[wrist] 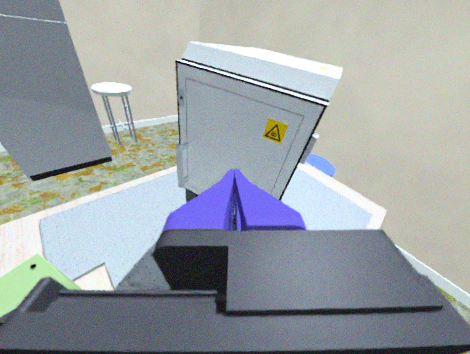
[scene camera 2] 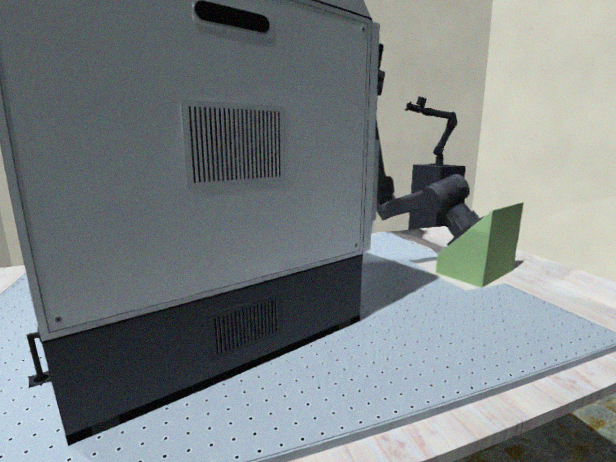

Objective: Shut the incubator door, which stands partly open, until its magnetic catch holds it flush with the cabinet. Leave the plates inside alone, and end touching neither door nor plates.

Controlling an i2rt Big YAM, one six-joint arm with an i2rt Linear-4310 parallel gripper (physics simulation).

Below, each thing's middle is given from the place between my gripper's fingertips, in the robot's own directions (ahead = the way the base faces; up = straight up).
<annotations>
My hand is 210 mm short of the incubator door (wrist: 226, 122), 170 mm above it and 150 mm to the right of it.
</annotations>
